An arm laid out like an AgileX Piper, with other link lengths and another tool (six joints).
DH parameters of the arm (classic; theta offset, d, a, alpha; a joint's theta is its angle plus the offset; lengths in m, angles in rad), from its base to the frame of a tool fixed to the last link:
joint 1: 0 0.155 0 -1.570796
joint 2: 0.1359 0 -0.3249 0
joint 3: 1.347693 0 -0.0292 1.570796
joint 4: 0 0.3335 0 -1.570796
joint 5: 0 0 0 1.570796
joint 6: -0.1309 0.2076 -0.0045 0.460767
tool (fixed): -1.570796 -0.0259 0 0
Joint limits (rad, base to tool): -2.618..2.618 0..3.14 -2.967..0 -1.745..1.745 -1.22..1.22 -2.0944..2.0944
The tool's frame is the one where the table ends.
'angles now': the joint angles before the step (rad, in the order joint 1, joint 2, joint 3, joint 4, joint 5, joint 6). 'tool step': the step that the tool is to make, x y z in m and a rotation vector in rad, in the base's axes. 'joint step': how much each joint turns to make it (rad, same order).
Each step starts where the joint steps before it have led.
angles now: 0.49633 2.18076 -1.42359 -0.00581 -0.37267 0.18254
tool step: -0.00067 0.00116 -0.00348 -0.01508 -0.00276 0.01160
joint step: 0.00001 0.00512 -0.00038 -0.01860 0.00001 -0.00002
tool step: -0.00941 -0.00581 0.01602 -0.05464 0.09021 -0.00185
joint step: 0.00000 -0.06919 0.00003 -0.00298 0.17456 -0.00001
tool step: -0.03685 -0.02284 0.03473 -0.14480 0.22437 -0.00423
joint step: -0.00001 -0.15706 -0.00359 -0.01108 0.42711 -0.00473
